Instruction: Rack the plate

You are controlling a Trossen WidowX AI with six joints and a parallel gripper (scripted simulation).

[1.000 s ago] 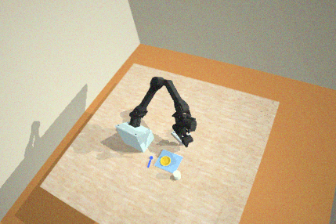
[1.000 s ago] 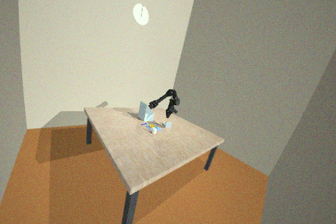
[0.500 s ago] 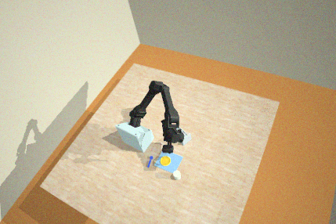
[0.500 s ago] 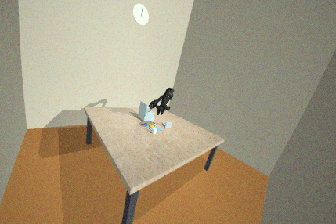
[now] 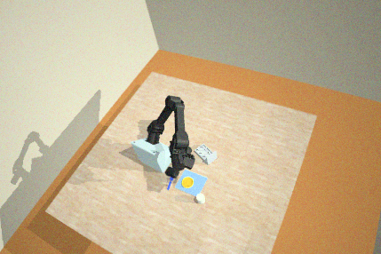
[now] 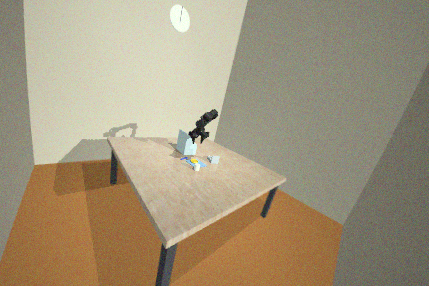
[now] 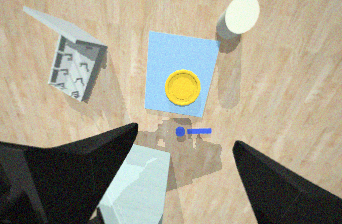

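Right now my gripper tip is 16 cm above the yellow plate and 1 cm short of it. From my gripper tip the other things lie so: white cup (15 cm below, 13 cm ahead, 5 cm to the right); blue spoon (17 cm below, 9 cm behind, 4 cm to the right); light blue mat (18 cm below, 2 cm to the left, 2 cm ahead).
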